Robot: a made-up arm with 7 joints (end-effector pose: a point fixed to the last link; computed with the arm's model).
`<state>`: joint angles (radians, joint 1 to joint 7).
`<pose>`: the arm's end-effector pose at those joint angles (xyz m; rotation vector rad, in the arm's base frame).
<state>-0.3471 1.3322 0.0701 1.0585 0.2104 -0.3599 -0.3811</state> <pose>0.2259 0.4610 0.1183 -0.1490 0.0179 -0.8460</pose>
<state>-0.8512 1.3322 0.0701 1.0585 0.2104 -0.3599 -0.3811</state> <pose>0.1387 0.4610 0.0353 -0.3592 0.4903 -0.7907</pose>
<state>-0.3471 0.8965 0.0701 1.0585 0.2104 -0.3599 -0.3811</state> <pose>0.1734 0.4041 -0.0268 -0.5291 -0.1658 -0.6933</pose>
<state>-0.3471 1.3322 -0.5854 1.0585 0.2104 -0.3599 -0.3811</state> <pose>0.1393 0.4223 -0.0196 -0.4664 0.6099 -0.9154</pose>
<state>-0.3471 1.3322 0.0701 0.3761 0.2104 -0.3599 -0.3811</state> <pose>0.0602 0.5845 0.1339 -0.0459 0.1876 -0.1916</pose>
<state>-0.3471 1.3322 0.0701 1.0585 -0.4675 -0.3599 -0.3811</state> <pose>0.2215 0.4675 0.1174 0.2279 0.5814 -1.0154</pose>
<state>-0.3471 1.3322 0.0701 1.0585 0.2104 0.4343 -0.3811</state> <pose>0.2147 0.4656 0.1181 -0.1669 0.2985 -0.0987</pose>
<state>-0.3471 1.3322 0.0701 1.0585 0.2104 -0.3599 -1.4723</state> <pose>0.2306 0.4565 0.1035 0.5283 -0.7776 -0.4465</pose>
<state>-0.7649 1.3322 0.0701 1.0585 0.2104 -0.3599 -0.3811</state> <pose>0.1564 0.4610 0.0462 -0.3237 0.4095 -0.8028</pose>
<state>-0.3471 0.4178 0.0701 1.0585 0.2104 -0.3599 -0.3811</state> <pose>0.1311 0.2734 -0.1437 -0.9351 -0.3654 -0.4957</pose>
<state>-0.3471 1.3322 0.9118 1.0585 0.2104 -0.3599 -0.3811</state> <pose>0.1831 0.5040 0.3219 0.2632 -0.7230 -0.6690</pose>
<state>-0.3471 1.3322 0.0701 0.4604 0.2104 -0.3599 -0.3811</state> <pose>0.0843 0.5756 0.1294 -0.0587 0.1676 -0.2726</pose>
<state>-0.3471 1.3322 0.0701 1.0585 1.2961 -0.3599 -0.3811</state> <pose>0.2324 0.4573 0.1281 -0.7108 -0.8613 -0.4447</pose>
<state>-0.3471 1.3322 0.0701 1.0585 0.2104 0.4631 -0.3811</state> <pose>0.2142 0.4656 0.1181 -0.1672 0.3081 -0.0714</pose>
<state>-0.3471 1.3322 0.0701 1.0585 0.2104 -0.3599 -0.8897</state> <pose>0.2260 0.4581 0.1110 0.1691 -0.3598 -0.6781</pose>
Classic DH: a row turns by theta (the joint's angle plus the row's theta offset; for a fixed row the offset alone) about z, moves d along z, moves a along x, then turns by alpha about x. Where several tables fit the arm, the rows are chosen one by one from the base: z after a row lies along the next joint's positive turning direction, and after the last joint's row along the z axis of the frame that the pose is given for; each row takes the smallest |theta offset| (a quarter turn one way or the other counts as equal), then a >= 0, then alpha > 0; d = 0 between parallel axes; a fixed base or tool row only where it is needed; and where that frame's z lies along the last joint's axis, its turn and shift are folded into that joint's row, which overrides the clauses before.
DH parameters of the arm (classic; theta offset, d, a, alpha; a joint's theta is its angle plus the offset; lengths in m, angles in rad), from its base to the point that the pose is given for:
base (fixed): 0 0.246 0.021 1.5708
joint 1: 1.5708 -0.084 0.001 1.5708
joint 2: -1.5708 -0.022 0.008 -1.5708
joint 3: 1.5708 -0.216 0.004 -1.5708
joint 4: 0 -0.024 0.017 1.5708
joint 5: 0 -0.294 -0.005 1.5708
joint 6: -1.5708 -0.013 0.029 -1.5708
joint 7: 0.2352 0.009 -0.0152 1.8385
tool (fixed): -1.1015 0.0037 0 0

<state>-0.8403 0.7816 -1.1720 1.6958 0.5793 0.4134 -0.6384</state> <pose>-0.1524 0.0321 -0.0437 -1.5464 1.2833 -0.3178</pose>
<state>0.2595 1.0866 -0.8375 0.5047 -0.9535 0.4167 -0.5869</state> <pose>0.1617 0.4958 -0.0116 0.8163 1.2328 -0.4400</pose>
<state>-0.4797 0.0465 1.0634 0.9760 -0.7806 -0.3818 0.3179</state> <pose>-0.0882 0.3361 -0.1393 -1.0763 0.3371 -0.2603</pose>
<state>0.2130 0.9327 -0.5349 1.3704 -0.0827 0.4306 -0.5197</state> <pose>0.3065 0.2494 0.0186 -0.1871 0.1658 -0.7158</pose>
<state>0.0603 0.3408 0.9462 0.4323 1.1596 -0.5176 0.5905</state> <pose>0.0671 0.3680 -0.1907 -0.9927 -1.8288 -0.1982</pose>
